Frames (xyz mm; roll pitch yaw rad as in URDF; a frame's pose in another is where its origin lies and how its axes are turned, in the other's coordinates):
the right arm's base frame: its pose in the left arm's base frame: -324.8 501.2 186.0 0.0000 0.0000 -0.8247
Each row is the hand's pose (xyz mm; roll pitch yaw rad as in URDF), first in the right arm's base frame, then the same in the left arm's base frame.
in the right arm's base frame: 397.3 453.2 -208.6 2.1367 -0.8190 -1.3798
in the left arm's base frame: 277.7 517.1 -22.6 2.1367 -0.8190 -2.2045
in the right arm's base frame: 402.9 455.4 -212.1 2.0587 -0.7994 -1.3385
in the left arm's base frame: 283.1 514.4 -26.1 2.0587 -0.7994 -2.1632
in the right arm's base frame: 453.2 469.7 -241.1 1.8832 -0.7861 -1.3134
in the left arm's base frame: 327.7 487.2 -55.1 1.8832 -0.7861 -2.1381
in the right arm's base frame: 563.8 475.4 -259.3 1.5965 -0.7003 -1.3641
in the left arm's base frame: 407.0 409.9 -73.3 1.5965 -0.7003 -2.1888
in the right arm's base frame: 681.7 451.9 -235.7 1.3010 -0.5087 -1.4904
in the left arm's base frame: 469.8 307.3 -49.7 1.3010 -0.5087 -2.3151
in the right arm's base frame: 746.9 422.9 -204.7 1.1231 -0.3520 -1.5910
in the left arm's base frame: 492.7 239.8 -18.7 1.1231 -0.3520 -2.4157
